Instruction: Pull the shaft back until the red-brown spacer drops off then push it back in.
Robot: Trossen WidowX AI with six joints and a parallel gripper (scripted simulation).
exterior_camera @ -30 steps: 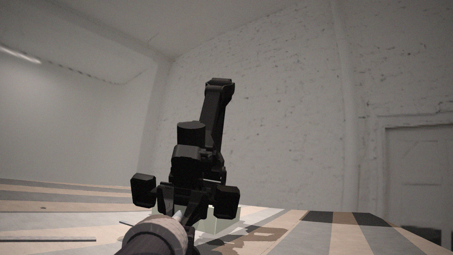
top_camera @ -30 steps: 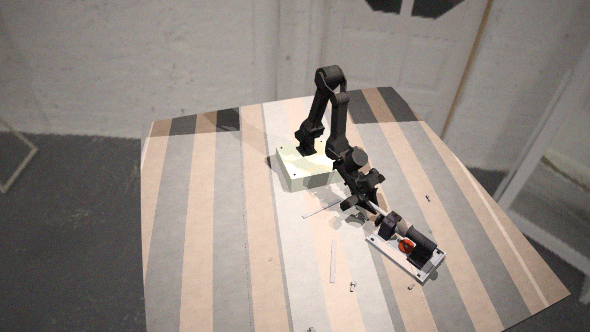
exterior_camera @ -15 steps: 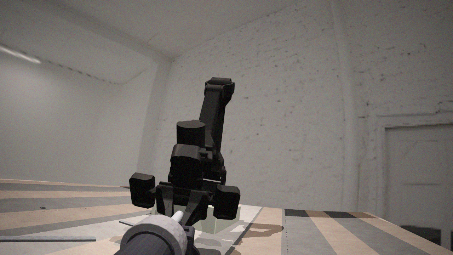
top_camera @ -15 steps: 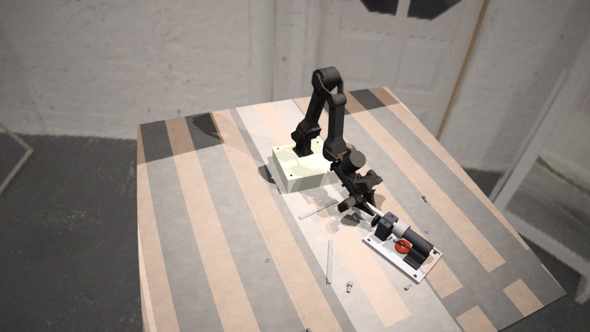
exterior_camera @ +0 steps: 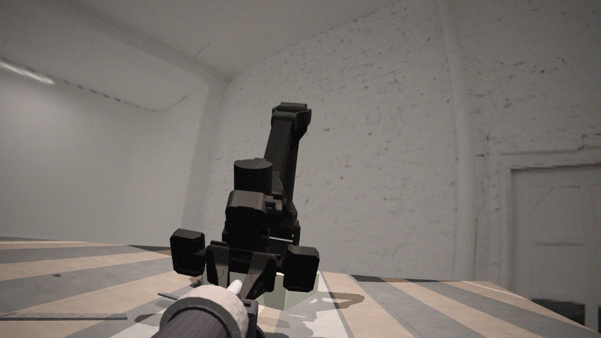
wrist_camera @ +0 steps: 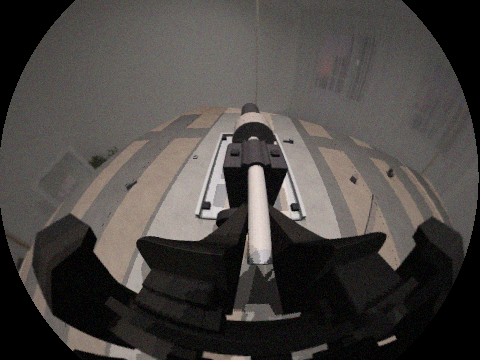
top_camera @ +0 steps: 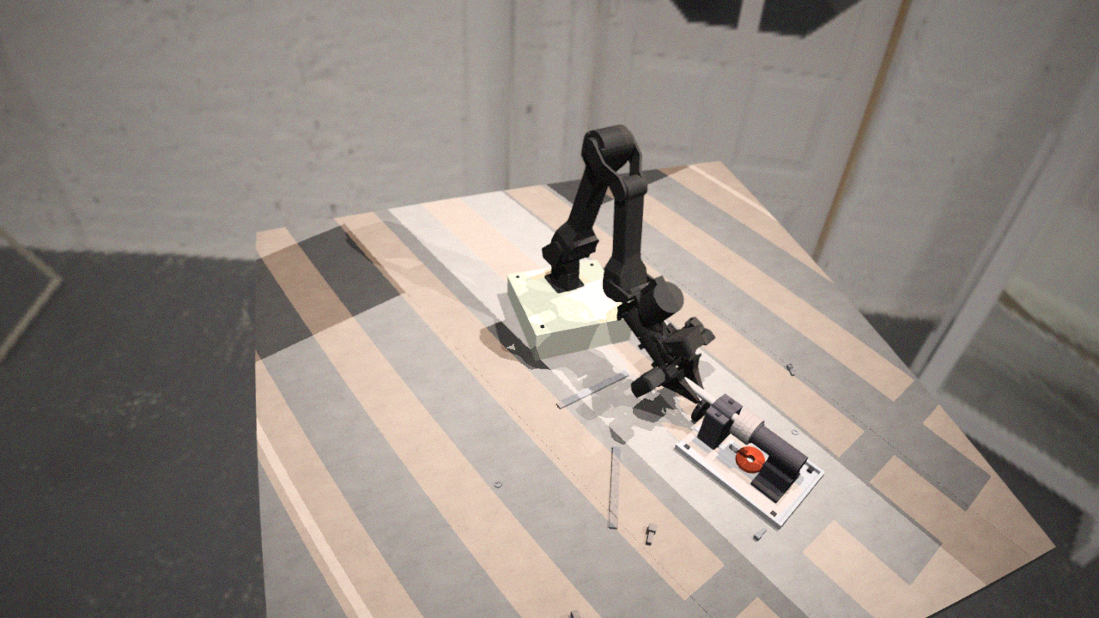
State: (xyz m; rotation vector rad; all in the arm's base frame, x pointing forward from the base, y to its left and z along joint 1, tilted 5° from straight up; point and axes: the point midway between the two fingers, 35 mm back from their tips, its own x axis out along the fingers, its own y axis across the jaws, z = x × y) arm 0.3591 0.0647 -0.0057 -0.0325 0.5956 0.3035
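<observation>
My gripper tip is now 120 mm short of the red-brown spacer, 50 mm above it and 40 mm to the right of it. Round my gripper tip: pale shaft (40 mm ahead, 20 mm above, 10 mm to the left).
</observation>
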